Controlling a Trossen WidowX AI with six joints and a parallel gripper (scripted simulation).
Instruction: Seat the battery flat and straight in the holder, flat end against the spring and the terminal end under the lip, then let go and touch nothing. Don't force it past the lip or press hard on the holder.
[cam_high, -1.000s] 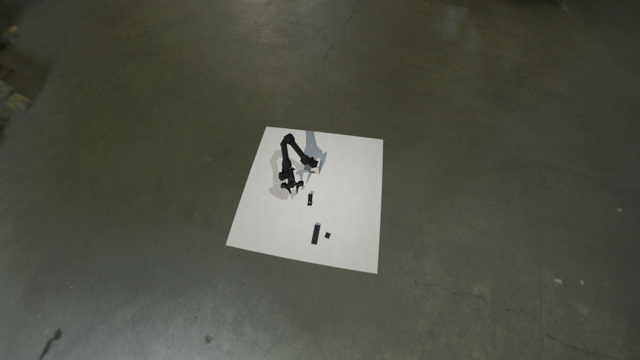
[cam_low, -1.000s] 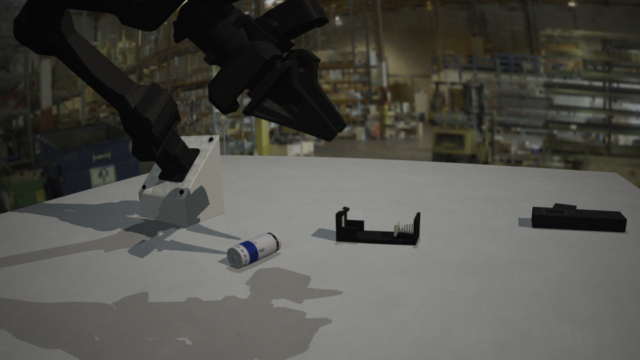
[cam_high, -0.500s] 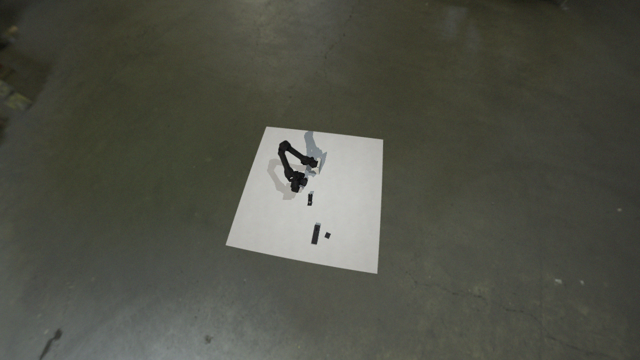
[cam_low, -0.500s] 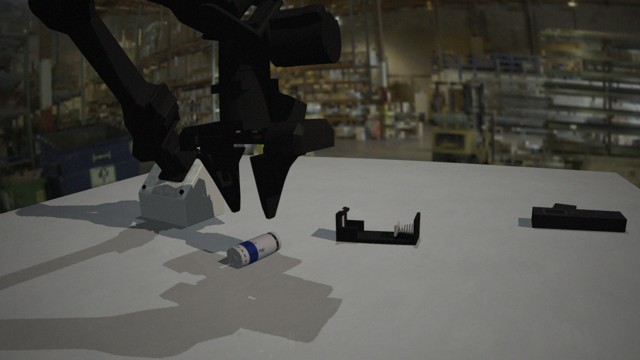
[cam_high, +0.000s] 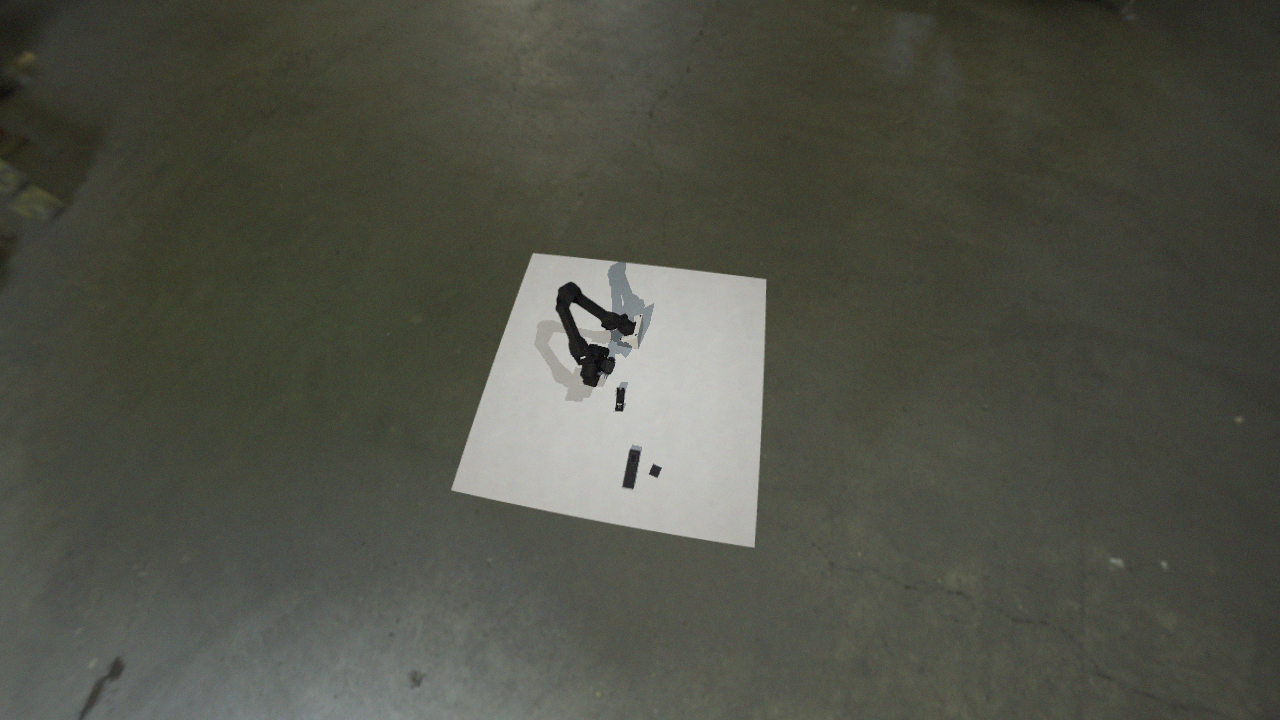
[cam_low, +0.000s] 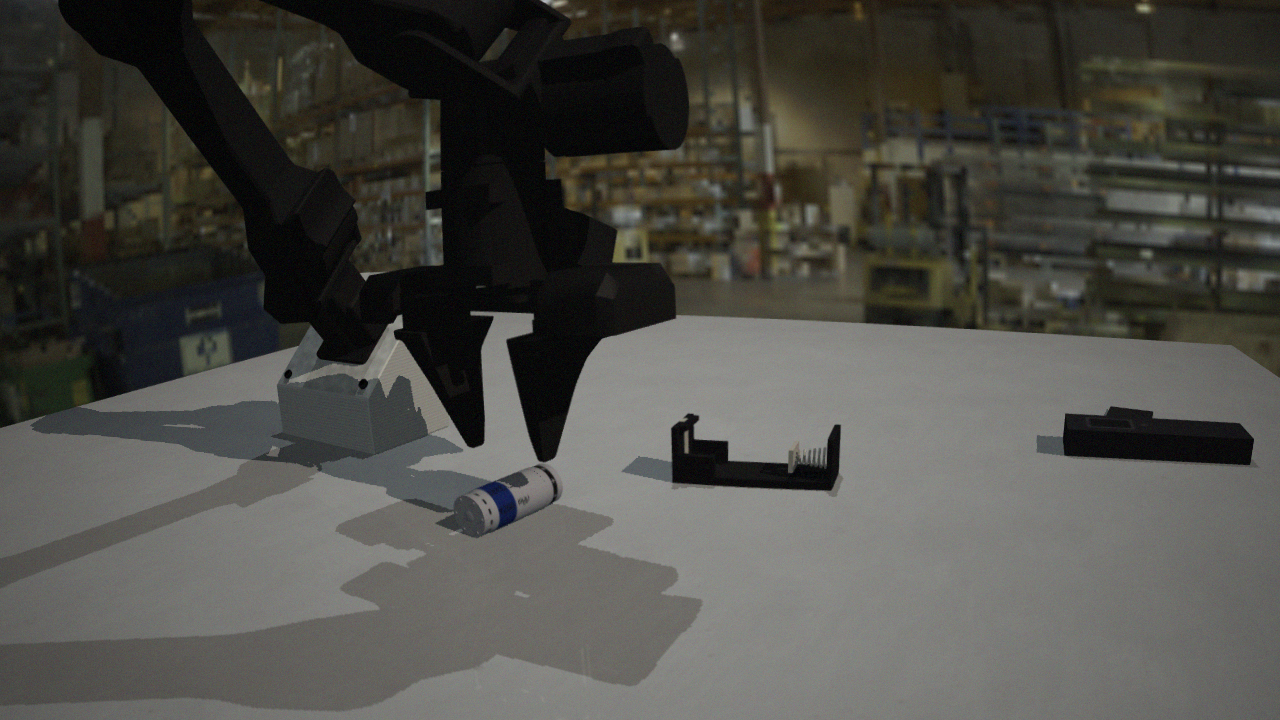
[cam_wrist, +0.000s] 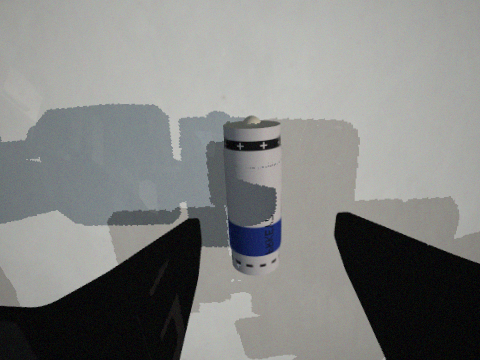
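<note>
Now: gripper tip 30 mm above the battery. Round my gripper tip: long black block: 380 mm ahead, 240 mm to the left, 30 mm below; then small black square: 370 mm ahead, 340 mm to the left, 40 mm below.
</note>
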